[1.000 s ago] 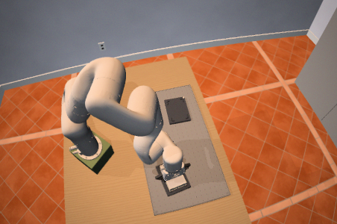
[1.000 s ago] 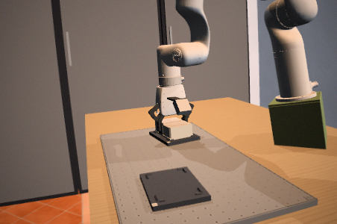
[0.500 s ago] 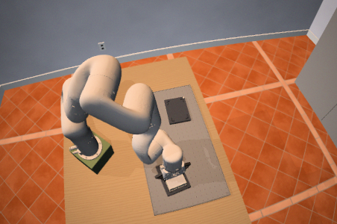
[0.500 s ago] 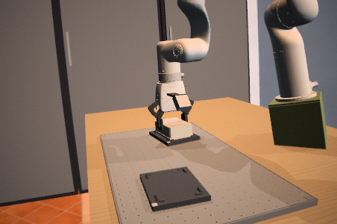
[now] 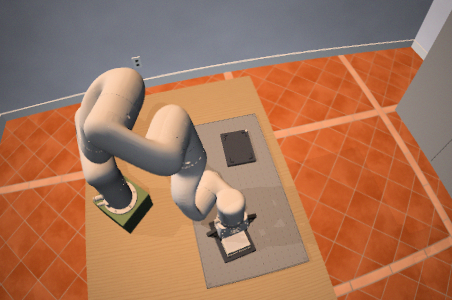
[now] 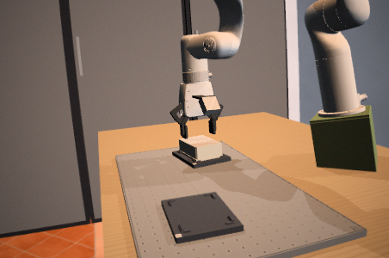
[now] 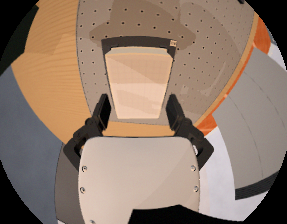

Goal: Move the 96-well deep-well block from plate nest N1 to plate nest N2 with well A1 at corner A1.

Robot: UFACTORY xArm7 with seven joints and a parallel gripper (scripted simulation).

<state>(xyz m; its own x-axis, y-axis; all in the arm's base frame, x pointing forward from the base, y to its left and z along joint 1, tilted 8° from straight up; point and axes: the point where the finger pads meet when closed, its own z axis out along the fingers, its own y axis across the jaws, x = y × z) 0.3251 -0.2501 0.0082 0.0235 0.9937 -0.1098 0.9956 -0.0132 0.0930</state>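
Now: hand 5 cm above the cream deep-well block. From my hand the other things lie so: white A1 mark: 6 cm ahead, 7 cm to the left, 7 cm below; then dark plate nest N1: 18 cm ahead, 34 cm to the left, 7 cm below; then dark plate nest N2: 7 cm below.
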